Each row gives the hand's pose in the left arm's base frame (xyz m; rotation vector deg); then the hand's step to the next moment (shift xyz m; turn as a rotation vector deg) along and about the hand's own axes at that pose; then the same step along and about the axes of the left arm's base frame.
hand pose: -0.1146 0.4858 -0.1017 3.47 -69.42 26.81
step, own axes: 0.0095 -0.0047 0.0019 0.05 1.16 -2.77
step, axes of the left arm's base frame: 0.0027 -0.0018 0.0103 2.03 1.87 -1.19
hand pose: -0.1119 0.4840 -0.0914 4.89 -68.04 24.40
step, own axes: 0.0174 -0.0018 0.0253 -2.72 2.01 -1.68
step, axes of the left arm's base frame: -0.0163 -0.0041 0.0258 -0.09 1.57 -3.43
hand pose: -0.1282 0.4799 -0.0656 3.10 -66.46 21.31
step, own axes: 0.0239 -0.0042 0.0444 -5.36 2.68 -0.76
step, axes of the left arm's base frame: -0.0297 -0.0081 0.0402 -2.02 1.30 -5.54
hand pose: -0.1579 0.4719 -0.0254 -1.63 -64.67 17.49
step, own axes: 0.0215 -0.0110 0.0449 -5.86 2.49 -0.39
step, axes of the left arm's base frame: -0.0292 -0.0110 0.0404 -2.51 0.95 -5.79
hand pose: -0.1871 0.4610 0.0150 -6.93 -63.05 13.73
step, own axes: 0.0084 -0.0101 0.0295 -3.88 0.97 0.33
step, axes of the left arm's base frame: -0.0214 -0.0083 0.0227 -2.09 -0.04 -3.42
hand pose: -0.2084 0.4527 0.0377 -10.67 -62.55 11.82
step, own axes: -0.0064 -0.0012 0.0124 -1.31 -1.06 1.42
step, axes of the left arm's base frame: -0.0138 -0.0022 0.0004 -1.77 -1.29 -0.22
